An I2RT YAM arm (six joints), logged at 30 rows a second.
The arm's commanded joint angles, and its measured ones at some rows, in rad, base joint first. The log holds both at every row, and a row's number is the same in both.
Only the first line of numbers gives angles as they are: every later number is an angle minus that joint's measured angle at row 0.
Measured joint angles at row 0: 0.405, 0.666, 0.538, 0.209, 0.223, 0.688
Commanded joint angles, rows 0 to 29: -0.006, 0.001, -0.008, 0.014, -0.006, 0.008; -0.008, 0.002, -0.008, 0.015, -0.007, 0.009; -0.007, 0.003, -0.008, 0.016, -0.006, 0.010; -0.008, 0.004, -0.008, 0.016, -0.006, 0.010; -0.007, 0.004, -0.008, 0.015, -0.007, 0.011; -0.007, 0.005, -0.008, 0.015, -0.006, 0.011; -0.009, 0.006, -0.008, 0.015, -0.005, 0.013; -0.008, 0.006, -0.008, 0.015, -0.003, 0.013; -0.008, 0.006, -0.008, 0.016, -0.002, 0.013; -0.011, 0.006, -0.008, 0.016, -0.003, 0.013; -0.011, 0.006, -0.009, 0.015, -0.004, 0.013; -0.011, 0.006, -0.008, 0.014, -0.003, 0.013; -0.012, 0.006, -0.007, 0.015, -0.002, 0.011; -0.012, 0.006, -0.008, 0.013, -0.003, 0.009; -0.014, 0.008, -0.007, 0.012, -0.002, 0.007; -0.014, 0.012, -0.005, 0.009, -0.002, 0.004; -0.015, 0.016, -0.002, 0.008, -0.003, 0.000; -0.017, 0.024, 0.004, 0.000, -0.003, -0.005; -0.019, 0.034, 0.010, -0.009, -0.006, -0.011; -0.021, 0.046, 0.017, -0.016, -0.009, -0.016; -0.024, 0.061, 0.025, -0.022, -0.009, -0.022; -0.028, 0.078, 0.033, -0.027, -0.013, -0.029; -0.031, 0.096, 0.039, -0.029, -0.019, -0.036; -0.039, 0.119, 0.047, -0.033, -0.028, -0.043; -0.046, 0.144, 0.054, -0.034, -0.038, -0.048; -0.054, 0.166, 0.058, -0.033, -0.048, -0.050; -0.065, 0.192, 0.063, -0.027, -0.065, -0.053; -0.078, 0.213, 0.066, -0.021, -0.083, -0.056; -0.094, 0.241, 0.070, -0.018, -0.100, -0.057; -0.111, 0.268, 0.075, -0.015, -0.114, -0.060
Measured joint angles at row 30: -0.079, 0.226, 0.041, -0.008, -0.058, -0.035
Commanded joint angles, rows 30 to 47: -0.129, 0.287, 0.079, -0.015, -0.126, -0.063; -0.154, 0.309, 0.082, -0.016, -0.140, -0.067; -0.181, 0.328, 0.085, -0.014, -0.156, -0.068; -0.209, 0.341, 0.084, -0.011, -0.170, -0.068; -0.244, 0.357, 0.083, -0.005, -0.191, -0.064; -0.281, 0.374, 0.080, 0.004, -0.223, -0.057; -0.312, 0.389, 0.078, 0.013, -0.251, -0.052; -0.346, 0.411, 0.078, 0.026, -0.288, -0.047; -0.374, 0.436, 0.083, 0.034, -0.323, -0.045; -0.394, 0.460, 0.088, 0.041, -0.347, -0.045; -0.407, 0.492, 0.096, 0.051, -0.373, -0.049; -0.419, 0.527, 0.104, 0.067, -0.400, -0.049; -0.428, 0.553, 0.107, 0.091, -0.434, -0.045; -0.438, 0.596, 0.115, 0.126, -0.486, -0.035; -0.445, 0.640, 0.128, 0.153, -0.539, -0.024; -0.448, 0.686, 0.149, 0.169, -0.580, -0.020; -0.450, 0.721, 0.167, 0.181, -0.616, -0.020; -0.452, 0.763, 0.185, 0.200, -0.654, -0.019
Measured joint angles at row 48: -0.443, 0.691, 0.131, 0.109, -0.486, -0.029
